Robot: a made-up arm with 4 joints.
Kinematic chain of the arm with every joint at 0, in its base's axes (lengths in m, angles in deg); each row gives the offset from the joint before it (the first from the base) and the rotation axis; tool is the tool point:
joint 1: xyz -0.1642 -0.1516 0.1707 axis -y
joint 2: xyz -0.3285 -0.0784 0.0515 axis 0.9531 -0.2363 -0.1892
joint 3: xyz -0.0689 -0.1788 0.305 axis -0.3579 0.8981 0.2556
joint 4: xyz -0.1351 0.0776 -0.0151 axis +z
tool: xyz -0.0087 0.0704 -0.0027
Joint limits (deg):
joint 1: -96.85..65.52
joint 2: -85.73..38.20
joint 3: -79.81..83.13
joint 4: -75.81..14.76
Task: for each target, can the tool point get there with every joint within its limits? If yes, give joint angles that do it. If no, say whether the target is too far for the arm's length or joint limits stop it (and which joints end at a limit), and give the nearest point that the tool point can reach.
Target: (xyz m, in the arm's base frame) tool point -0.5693 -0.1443 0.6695
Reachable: yes | joints -10.17 -26.98 57.32 -29.62
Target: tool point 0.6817 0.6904 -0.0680
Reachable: no: too far | nearest point 0.2462 0.1235 0.5728 | short by 0.960 m
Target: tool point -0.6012 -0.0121 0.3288
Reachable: yes | joints 10.41 -56.54 -62.51 -21.52
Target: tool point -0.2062 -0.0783 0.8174
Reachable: yes | joints -46.39 -37.40 50.04 -5.66
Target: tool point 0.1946 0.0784 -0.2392
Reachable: no: joint limits stop it (at a limit: joint 1, joint 2, joint 3) | nearest point -0.4198 0.0259 -0.1651 | short by 0.621 m
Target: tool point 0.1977 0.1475 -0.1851
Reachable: no: joint limits stop it (at a limit: joint 1, joint 2, joint 3) | nearest point -0.4208 0.0369 -0.1585 | short by 0.629 m
